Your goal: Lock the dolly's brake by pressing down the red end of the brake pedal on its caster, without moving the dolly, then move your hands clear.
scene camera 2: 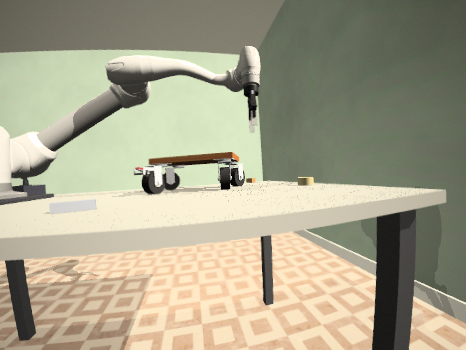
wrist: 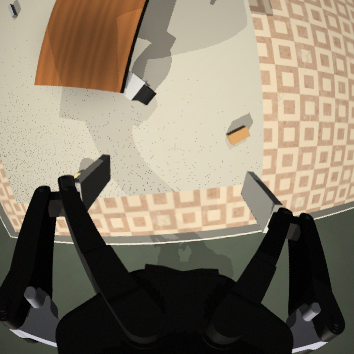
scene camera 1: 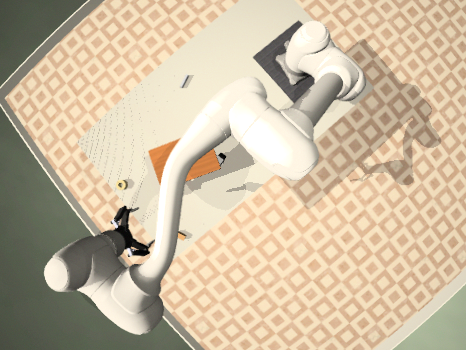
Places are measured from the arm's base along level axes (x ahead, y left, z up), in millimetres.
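Where they show: gripper, between the fingertips: [scene camera 2: 253,128] [wrist: 177,174] [scene camera 1: 144,225]; arm's base, origin of its link: [scene camera 1: 297,64].
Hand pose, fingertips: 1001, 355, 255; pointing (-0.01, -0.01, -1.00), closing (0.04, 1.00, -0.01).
Observation:
Each offset is from my fingertips to the centre of the thing, as dx, dy, dz. Level surfaces: height alone.
The dolly [scene camera 1: 161,160] [scene camera 2: 195,158] [wrist: 90,45] has an orange wooden board and stands upright on black casters on the table @(dz -269) [scene camera 1: 225,45] [scene camera 2: 350,201] [wrist: 200,90]. The brake pedal @(-411, -329, -185) [scene camera 2: 139,170], with a little red on it, sticks out from the caster at the dolly's left end in scene camera 2; its tilt is too small to tell. The pedal does not show in scene camera 1 or the wrist view. My gripper [scene camera 1: 143,226] [scene camera 2: 252,125] [wrist: 177,174] is open and empty. It points down, high above the table's far end, beyond the dolly's end opposite the pedal, touching nothing.
A yellow ring @(+143, -252, -255) [scene camera 1: 125,185] [scene camera 2: 305,181] and a small orange block @(-11, +143, -256) [scene camera 1: 182,235] [scene camera 2: 251,180] [wrist: 239,135] lie near the table's far end. A grey bar @(-427, -574, -259) [scene camera 1: 186,81] [scene camera 2: 73,206] [wrist: 13,10] lies to one side of the dolly. My forearm passes over the dolly. A green wall stands beyond the table.

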